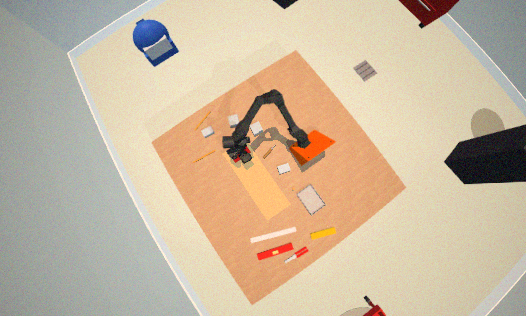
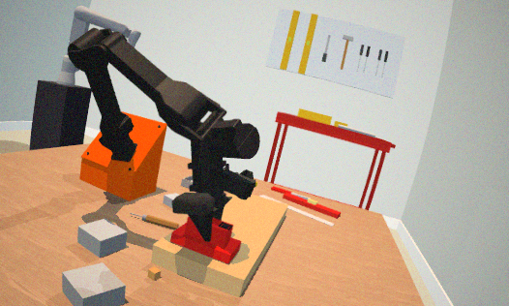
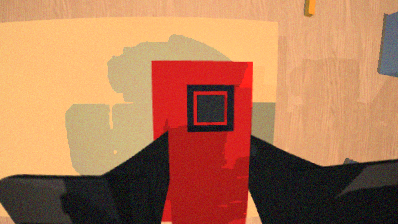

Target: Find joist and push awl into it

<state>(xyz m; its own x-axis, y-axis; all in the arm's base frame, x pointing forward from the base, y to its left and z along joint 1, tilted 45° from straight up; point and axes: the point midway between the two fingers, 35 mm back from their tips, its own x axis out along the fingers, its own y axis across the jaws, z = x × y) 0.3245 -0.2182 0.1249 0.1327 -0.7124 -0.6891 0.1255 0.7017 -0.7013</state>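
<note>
Now: the grey tray 530 mm to the left of my gripper tip, 150 mm behind it and 50 mm below it. The rest, counted from my gripper tip: white strip (540 mm to the left, 190 mm ahead, 60 mm below); awl (180 mm behind, 110 mm to the left, 60 mm below); stud finder (20 mm above, 10 mm ahead).
</note>
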